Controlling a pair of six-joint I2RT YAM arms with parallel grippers.
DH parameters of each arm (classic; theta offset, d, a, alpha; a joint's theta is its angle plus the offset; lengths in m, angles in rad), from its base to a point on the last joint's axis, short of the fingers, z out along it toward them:
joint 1: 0 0.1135 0.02 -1.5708
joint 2: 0 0 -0.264 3.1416
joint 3: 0.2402 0 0.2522 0
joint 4: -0.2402 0 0.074 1.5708
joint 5: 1.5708 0 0 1.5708
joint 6: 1.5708 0.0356 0 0
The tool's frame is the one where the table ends.
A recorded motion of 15 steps. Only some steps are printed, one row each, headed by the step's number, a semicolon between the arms.
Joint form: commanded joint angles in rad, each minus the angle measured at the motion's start. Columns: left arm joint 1, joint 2, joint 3, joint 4, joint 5, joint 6; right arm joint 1, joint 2, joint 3, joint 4, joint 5, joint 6.
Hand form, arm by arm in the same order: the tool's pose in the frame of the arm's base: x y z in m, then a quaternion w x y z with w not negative. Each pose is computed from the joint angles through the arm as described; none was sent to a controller.
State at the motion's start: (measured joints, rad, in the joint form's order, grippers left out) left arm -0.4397 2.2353 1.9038 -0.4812 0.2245 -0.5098; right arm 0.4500 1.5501 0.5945 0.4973 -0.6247 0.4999
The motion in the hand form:
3: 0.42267 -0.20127 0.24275 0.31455 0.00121 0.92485 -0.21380; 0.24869 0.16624 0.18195 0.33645 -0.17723 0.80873 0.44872
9: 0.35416 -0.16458 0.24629 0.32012 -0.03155 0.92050 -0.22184; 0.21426 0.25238 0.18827 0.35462 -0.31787 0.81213 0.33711
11: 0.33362 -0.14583 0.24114 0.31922 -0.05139 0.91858 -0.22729; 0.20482 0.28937 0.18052 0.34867 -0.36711 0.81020 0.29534
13: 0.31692 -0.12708 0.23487 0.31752 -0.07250 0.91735 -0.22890; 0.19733 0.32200 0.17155 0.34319 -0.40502 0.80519 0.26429
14: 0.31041 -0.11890 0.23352 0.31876 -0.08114 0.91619 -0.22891; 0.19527 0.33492 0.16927 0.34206 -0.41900 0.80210 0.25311
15: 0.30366 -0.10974 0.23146 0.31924 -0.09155 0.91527 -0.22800; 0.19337 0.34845 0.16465 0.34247 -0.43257 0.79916 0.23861
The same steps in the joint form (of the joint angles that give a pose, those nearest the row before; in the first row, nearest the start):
3: 0.0039 -0.1885 -0.2051 0.0322 -0.1104 0.0301; 0.0752 -0.0485 0.0341 -0.0799 0.0565 -0.0460
9: 0.0142 -0.4918 -0.6027 0.1476 -0.1198 -0.0282; 0.3904 0.0354 0.2053 -0.2794 0.3758 -0.2687
11: 0.0390 -0.5864 -0.7324 0.1865 -0.1078 -0.0520; 0.4895 0.1371 0.3070 -0.3418 0.4716 -0.3333
13: 0.0716 -0.6648 -0.8391 0.2126 -0.0968 -0.0698; 0.5630 0.2380 0.4068 -0.3882 0.5394 -0.3782
14: 0.0880 -0.6981 -0.8780 0.2199 -0.0930 -0.0742; 0.5872 0.2776 0.4534 -0.4109 0.5622 -0.3961
15: 0.1078 -0.7323 -0.9185 0.2254 -0.0888 -0.0787; 0.6112 0.3242 0.5011 -0.4287 0.5917 -0.4158

